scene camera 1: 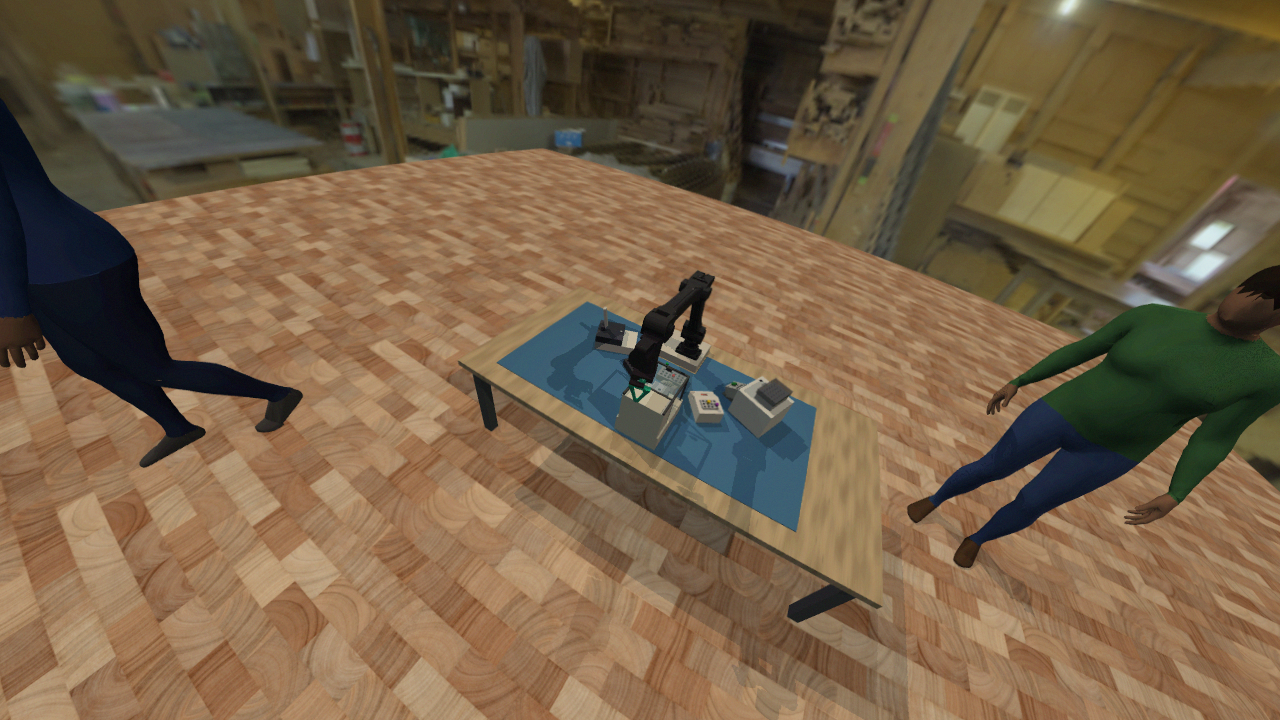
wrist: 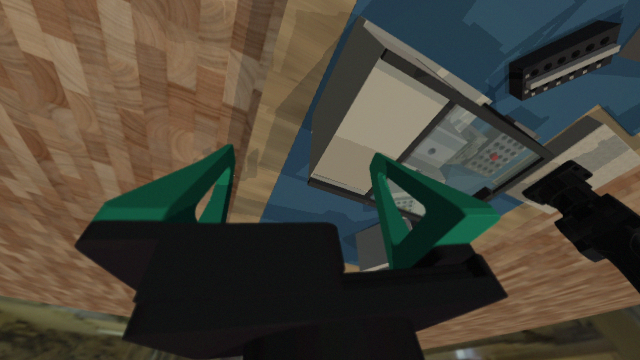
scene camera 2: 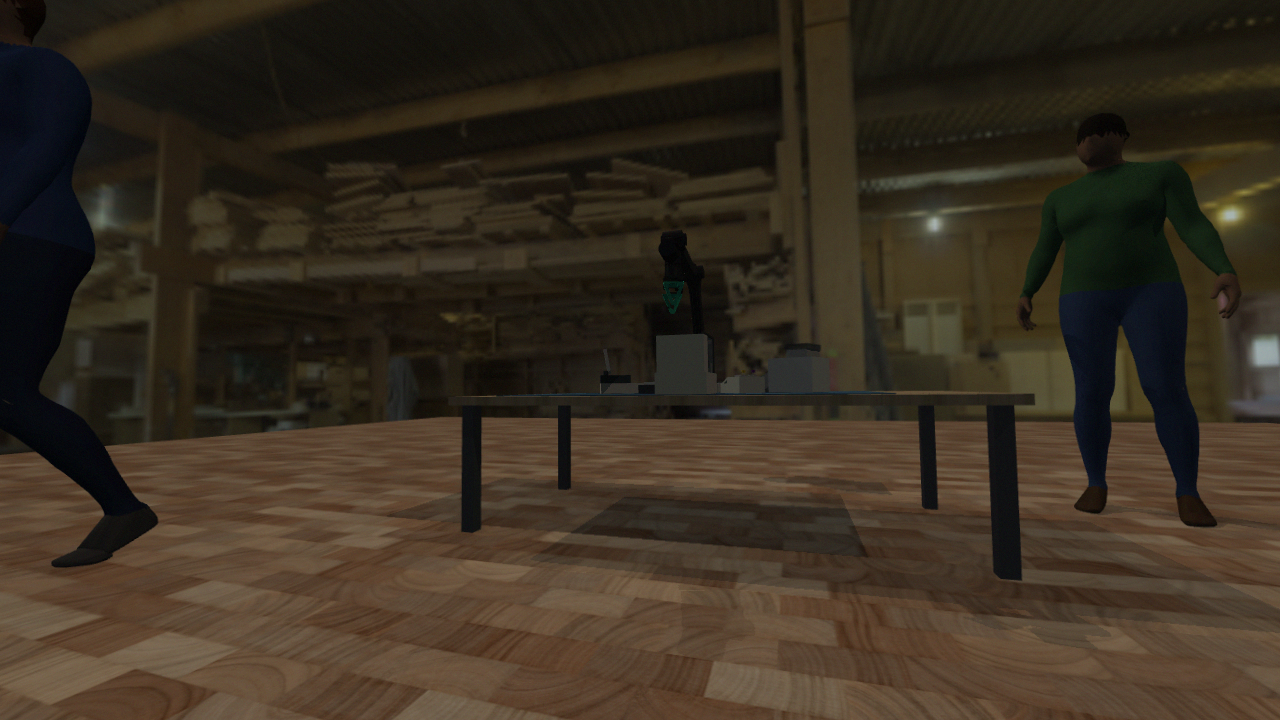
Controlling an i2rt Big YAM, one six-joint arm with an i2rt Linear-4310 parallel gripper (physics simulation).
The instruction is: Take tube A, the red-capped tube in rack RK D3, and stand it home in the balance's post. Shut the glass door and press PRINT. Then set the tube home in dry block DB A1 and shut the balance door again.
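Where they show: gripper, fingertip midpoint: (scene camera 1: 638, 392) (wrist: 307, 156) (scene camera 2: 673, 309); arm's base at its link origin: (scene camera 1: 688, 352) (wrist: 553, 182).
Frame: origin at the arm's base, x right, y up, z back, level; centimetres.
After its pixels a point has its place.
My gripper (scene camera 1: 638, 391) @(y 24.7, x 0.0, z -63.8 cm) (scene camera 2: 673, 308) @(y 24.7, x 0.0, z -63.8 cm) (wrist: 307, 156) @(y 24.7, x 0.0, z -63.8 cm) is open and empty, high above the table beside the white balance (scene camera 1: 638, 427) @(y 4.2, x -2.0, z -60.5 cm) (scene camera 2: 682, 362) @(y 7.0, x -2.3, z -60.5 cm) (wrist: 385, 107) @(y 16.5, x 2.7, z -57.2 cm). In the wrist view, a red cap (wrist: 494, 157) shows through the balance's glass, among the holes of the grey rack (wrist: 472, 164). The balance's post (wrist: 432, 151) shows as a small dark spot with no tube visible on it. A black handle (wrist: 483, 194) @(y 17.8, x -1.3, z -39.1 cm) sits at the glass frame's edge; I cannot tell how the door stands. The small white dry block (scene camera 1: 706, 411) @(y 2.3, x -21.4, z -35.2 cm) is largely hidden behind a finger in the wrist view. PRINT cannot be made out.
A black block with a row of holes (wrist: 565, 62) @(y -0.3, x 16.7, z -27.5 cm) lies beyond the balance. A white box with a grey lid (scene camera 1: 759, 411) @(y 8.2, x -40.8, z -27.5 cm) stands right of the dry block. A dark device (scene camera 1: 611, 334) @(y 4.1, x 35.6, z -18.2 cm) stands at left. One person (scene camera 1: 80, 259) stands left, another (scene camera 1: 1109, 385) right.
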